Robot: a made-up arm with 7 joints. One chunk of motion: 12 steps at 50 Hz.
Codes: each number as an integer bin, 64 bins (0 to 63) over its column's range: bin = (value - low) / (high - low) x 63, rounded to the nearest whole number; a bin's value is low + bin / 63 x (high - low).
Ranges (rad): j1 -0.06..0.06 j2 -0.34..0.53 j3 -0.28..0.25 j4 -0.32..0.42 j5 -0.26..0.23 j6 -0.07..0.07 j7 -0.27..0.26
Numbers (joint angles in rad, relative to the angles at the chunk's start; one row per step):
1: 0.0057 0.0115 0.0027 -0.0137 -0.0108 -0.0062 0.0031
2: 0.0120 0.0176 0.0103 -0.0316 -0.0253 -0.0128 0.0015
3: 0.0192 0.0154 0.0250 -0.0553 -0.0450 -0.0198 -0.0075
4: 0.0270 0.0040 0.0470 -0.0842 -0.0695 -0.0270 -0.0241
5: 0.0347 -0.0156 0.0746 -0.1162 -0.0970 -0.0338 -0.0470
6: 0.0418 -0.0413 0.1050 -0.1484 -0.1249 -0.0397 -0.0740
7: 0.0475 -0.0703 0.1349 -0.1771 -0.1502 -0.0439 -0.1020
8: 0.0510 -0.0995 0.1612 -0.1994 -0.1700 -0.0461 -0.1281
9: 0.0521 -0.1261 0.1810 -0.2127 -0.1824 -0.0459 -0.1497
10: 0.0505 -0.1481 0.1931 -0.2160 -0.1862 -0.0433 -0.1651
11: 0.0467 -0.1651 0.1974 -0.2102 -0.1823 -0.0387 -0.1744
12: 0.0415 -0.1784 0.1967 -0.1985 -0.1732 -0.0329 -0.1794
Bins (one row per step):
1: 34 25 34 26 32 29 32
2: 38 26 35 25 30 26 32
3: 42 26 36 23 28 23 31
4: 46 25 39 20 24 19 29
5: 50 23 42 17 21 16 27
6: 53 22 46 15 17 14 23
7: 56 20 49 12 14 12 20
8: 58 17 52 10 12 11 17
9: 59 15 55 9 10 11 14
10: 58 14 56 9 9 12 12
11: 56 13 57 9 10 14 11
12: 53 12 57 10 11 17 11

